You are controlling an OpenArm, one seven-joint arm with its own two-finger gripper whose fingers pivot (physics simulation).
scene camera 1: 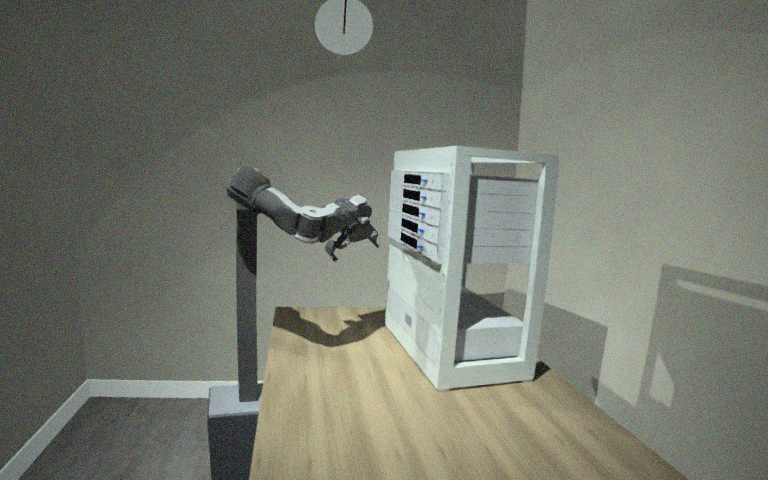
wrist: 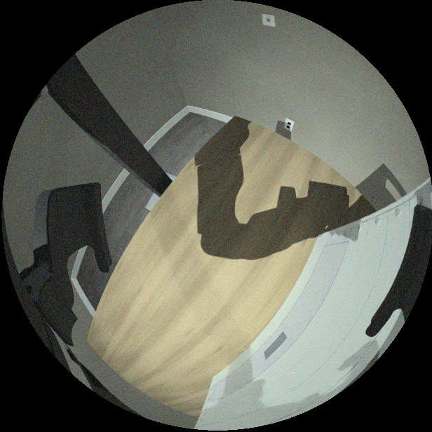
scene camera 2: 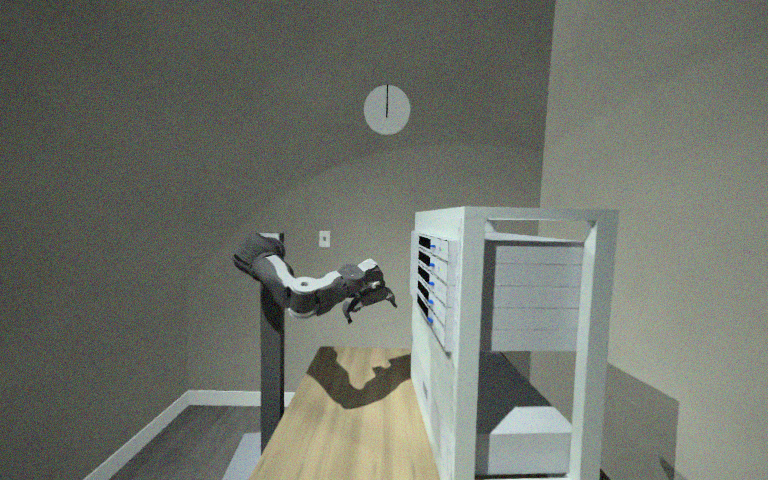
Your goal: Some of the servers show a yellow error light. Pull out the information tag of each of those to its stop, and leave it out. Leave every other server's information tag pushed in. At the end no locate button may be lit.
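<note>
A stack of several servers (scene camera 1: 433, 215) (scene camera 2: 441, 284) with black front sections sits high in the white rack (scene camera 1: 457, 226) (scene camera 2: 471, 339) (wrist: 350, 295). Each server has a small blue part on its front, such as the top one (scene camera 1: 424, 181) and the lowest one (scene camera 2: 430, 320). Faint specks of light show beside some blue parts; their colours, the tags' positions and the locate buttons' state are too small to tell. My gripper (scene camera 1: 356, 252) (scene camera 2: 372, 314) (wrist: 219, 261) is open and empty, in the air in front of the rack, apart from it and pointing downward.
The wooden table (scene camera 1: 351, 407) (scene camera 2: 351, 447) (wrist: 165, 310) lies below, with the arm's shadow on it. The arm's dark column (scene camera 1: 246, 316) (scene camera 2: 271, 362) (wrist: 110, 125) stands at the table's left edge. A pale box (scene camera 1: 492, 342) (scene camera 2: 523, 452) sits low inside the rack.
</note>
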